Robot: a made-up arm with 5 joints.
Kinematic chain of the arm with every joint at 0, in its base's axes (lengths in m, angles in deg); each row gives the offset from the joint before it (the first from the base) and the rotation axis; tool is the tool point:
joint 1: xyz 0 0 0.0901 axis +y
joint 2: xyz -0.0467 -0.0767 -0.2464 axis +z
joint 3: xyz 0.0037 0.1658 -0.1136 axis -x
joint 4: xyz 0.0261 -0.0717 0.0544 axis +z
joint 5: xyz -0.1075 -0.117 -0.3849 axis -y
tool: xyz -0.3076 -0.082 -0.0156
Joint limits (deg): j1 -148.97..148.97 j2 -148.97..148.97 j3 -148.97..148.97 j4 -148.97..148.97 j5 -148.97..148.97
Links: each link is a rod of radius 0.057 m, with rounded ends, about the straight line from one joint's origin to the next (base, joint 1, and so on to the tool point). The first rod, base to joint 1, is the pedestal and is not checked.
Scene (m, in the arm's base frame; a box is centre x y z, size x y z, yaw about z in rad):
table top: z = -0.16
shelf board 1: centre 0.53 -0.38 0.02 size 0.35 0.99 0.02 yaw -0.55
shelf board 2: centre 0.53 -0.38 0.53 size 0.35 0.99 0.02 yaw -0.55
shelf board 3: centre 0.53 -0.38 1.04 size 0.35 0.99 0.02 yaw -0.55
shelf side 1: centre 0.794 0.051 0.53 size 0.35 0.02 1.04 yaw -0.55
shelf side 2: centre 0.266 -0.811 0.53 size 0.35 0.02 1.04 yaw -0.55
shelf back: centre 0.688 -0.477 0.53 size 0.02 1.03 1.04 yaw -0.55
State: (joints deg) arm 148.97 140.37 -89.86 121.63 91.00
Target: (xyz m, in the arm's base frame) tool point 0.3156 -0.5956 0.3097
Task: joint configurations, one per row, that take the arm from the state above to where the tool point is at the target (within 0.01 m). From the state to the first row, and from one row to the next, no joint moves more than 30 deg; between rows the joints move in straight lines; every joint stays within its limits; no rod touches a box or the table.
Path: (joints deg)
1: 129.05 132.65 -97.83 123.02 104.16
2: 109.12 124.93 -105.79 124.41 117.32
3: 107.99 120.37 -111.96 98.44 100.76
4: 106.85 115.80 -118.13 72.47 84.20
5: 105.71 111.23 -124.30 46.50 67.64
6: 104.58 106.66 -130.47 20.53 51.08
7: 103.44 102.10 -136.63 -5.45 34.52
8: 102.30 97.53 -142.80 -31.42 17.96
9: 101.17 92.96 -148.97 -57.39 1.40
10: 117.31 102.95 -148.97 -44.98 22.07
11: 133.46 112.93 -148.97 -32.57 42.73

